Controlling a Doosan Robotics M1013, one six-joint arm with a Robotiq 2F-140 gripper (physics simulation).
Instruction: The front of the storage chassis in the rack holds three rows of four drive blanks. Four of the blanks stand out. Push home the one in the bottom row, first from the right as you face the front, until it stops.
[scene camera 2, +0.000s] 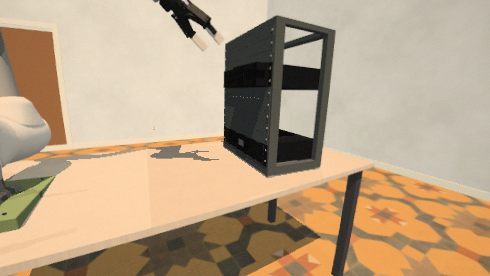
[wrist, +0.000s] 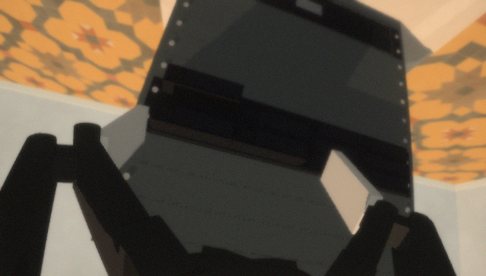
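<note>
Gripper (wrist: 239, 145), visible. Rack (scene camera 2: 254, 68), visible. Same rack (wrist: 244, 110).
</note>
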